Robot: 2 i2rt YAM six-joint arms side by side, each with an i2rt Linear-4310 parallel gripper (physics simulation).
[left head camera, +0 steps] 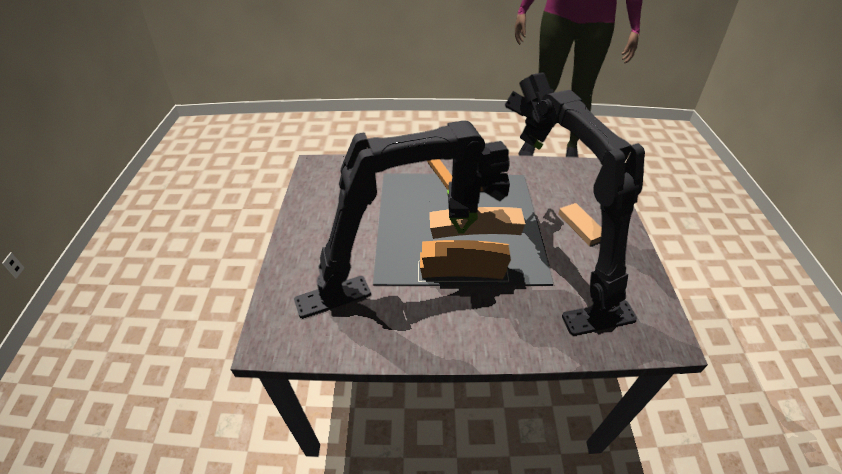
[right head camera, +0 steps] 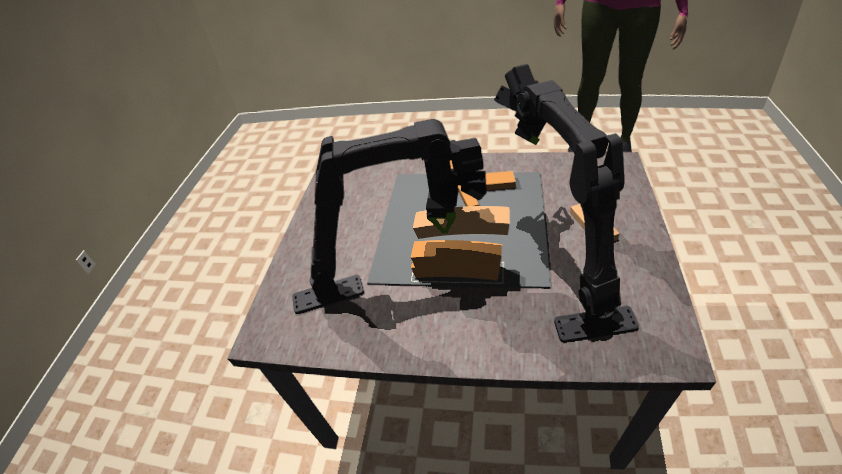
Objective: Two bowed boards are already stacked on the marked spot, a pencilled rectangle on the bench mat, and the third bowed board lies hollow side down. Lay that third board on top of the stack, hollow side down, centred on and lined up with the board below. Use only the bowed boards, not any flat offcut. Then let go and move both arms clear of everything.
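Pixels of known places: left gripper, fingertip midpoint: [left head camera: 460, 224] [right head camera: 445, 224]; right gripper, fingertip midpoint: [right head camera: 542, 121]; left arm's base, origin of the base link: [left head camera: 332, 297] [right head camera: 327, 295]; right arm's base, origin of the base link: [left head camera: 599, 318] [right head camera: 596, 324].
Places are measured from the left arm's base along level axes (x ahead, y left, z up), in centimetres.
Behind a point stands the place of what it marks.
Observation:
Two bowed boards [left head camera: 465, 263] {y -35.2, x -8.7, z 6.8 cm} [right head camera: 456, 259] {y -35.6, x -8.9, z 8.6 cm} are stacked at the front of the grey bench mat [left head camera: 403, 223] {y -28.5, x 18.5, z 0.6 cm} [right head camera: 388, 247] {y -20.5, x 10.7, z 0.6 cm}, over the pencilled rectangle [left head camera: 418, 270] {y -24.3, x -3.6, z 4.1 cm}. My left gripper [left head camera: 463, 226] {y -35.0, x -4.5, z 17.5 cm} [right head camera: 441, 226] {y -35.0, x -4.5, z 17.5 cm} is shut on the third bowed board [left head camera: 500, 219] {y -43.2, x -9.9, z 20.8 cm} [right head camera: 492, 219] {y -45.0, x -10.9, z 20.8 cm}, left of its middle. That board is held hollow side down and appears just behind the stack in both views; its exact height above the stack is hard to tell. It runs nearly parallel to the stack. My right gripper [left head camera: 535, 144] [right head camera: 532, 140] is open and empty, raised beyond the table's back edge.
A narrow offcut [left head camera: 440, 173] {y -49.0, x 34.6, z 2.7 cm} [right head camera: 468, 196] {y -49.7, x 20.2, z 2.8 cm} lies at the back of the mat, partly hidden by my left arm. Another flat offcut [right head camera: 500, 180] {y -62.1, x 23.0, z 3.2 cm} lies at the back right of the mat. One more offcut [left head camera: 580, 223] {y -78.6, x -5.6, z 2.5 cm} [right head camera: 580, 217] {y -77.0, x -2.3, z 2.3 cm} lies right of the mat, near my right arm. A person stands behind the table.

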